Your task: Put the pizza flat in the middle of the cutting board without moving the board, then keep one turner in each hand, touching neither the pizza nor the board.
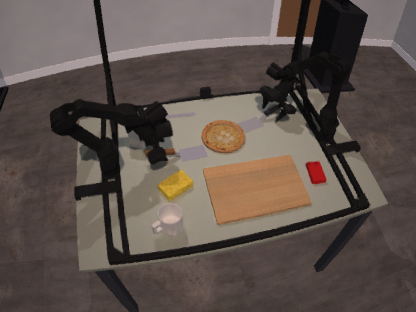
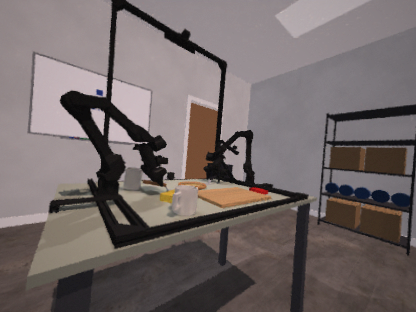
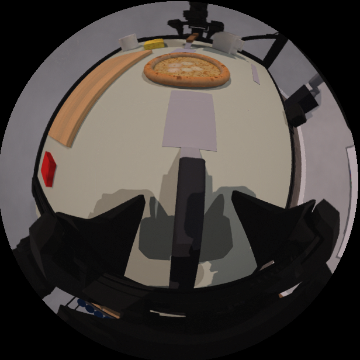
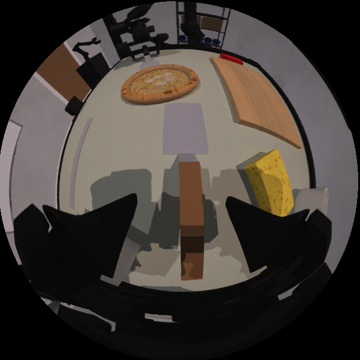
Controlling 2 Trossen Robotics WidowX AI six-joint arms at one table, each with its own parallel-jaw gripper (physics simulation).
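The pizza (image 1: 223, 136) (image 3: 187, 70) (image 4: 160, 84) lies flat on the table behind the wooden cutting board (image 1: 257, 189) (image 3: 95, 95) (image 4: 260, 102), apart from it. The black-handled turner (image 1: 251, 124) (image 3: 191, 120) lies right of the pizza. My left gripper (image 1: 278, 114) (image 3: 189, 197) is open and low, its fingers on either side of the black handle without gripping it. The brown-handled turner (image 1: 193, 153) (image 4: 185, 127) lies left of the pizza. My right gripper (image 1: 157, 154) (image 4: 183, 200) is open and low, its fingers on either side of the brown handle, also not gripping.
A yellow sponge (image 1: 175, 185) (image 4: 270, 182) and white mug (image 1: 170, 219) (image 2: 186, 201) stand left of the board. A red block (image 1: 316, 172) (image 3: 48, 169) lies right of it. A pale container (image 2: 133, 179) stands by the right arm. A thin grey strip (image 1: 181, 115) (image 4: 79, 160) lies at the back.
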